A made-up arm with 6 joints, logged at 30 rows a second.
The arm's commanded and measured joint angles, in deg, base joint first. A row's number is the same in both.
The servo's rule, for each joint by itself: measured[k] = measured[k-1] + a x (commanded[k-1-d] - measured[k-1]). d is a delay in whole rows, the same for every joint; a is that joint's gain. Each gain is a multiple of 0.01, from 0.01 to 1. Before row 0 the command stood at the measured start. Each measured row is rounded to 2 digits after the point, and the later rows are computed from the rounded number. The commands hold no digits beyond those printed.
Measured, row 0: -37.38 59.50 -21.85 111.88 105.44 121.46
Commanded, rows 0 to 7: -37.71 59.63 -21.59 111.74 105.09 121.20; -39.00 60.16 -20.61 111.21 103.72 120.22; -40.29 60.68 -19.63 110.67 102.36 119.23; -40.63 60.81 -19.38 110.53 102.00 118.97; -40.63 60.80 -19.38 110.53 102.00 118.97; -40.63 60.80 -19.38 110.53 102.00 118.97; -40.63 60.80 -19.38 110.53 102.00 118.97; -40.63 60.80 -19.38 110.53 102.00 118.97
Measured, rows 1 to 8: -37.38 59.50 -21.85 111.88 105.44 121.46; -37.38 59.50 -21.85 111.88 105.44 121.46; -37.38 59.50 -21.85 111.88 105.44 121.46; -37.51 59.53 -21.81 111.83 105.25 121.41; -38.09 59.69 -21.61 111.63 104.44 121.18; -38.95 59.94 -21.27 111.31 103.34 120.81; -39.61 60.16 -20.95 111.05 102.63 120.46; -40.01 60.32 -20.68 110.88 102.30 120.18
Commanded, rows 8 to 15: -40.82 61.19 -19.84 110.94 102.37 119.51; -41.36 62.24 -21.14 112.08 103.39 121.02; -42.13 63.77 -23.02 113.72 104.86 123.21; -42.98 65.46 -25.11 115.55 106.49 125.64; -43.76 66.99 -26.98 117.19 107.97 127.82; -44.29 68.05 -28.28 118.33 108.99 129.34; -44.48 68.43 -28.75 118.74 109.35 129.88; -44.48 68.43 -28.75 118.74 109.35 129.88
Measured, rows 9 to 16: -40.25 60.44 -20.46 110.76 102.14 119.95; -40.40 60.53 -20.28 110.68 102.07 119.76; -40.49 60.60 -20.13 110.63 102.03 119.61; -40.62 60.75 -20.08 110.73 102.21 119.59; -40.91 61.12 -20.26 111.18 102.84 119.86; -41.39 61.78 -20.73 112.02 103.91 120.50; -42.01 62.70 -21.47 113.18 105.28 121.48; -42.69 63.77 -22.41 114.50 106.71 122.68
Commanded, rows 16 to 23: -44.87 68.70 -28.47 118.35 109.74 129.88; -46.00 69.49 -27.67 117.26 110.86 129.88; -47.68 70.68 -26.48 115.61 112.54 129.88; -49.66 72.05 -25.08 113.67 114.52 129.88; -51.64 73.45 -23.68 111.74 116.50 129.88; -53.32 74.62 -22.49 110.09 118.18 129.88; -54.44 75.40 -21.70 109.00 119.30 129.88; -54.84 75.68 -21.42 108.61 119.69 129.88
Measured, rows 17 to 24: -43.31 64.84 -23.41 115.76 107.92 123.95; -43.77 65.74 -24.32 116.74 108.68 125.08; -44.05 66.41 -25.07 117.40 109.04 125.99; -44.37 66.98 -25.65 117.71 109.41 126.73; -45.01 67.61 -25.99 117.56 110.18 127.33; -46.05 68.38 -26.07 116.92 111.43 127.81; -47.46 69.30 -25.90 115.85 113.07 128.20; -49.09 70.34 -25.52 114.49 114.89 128.52
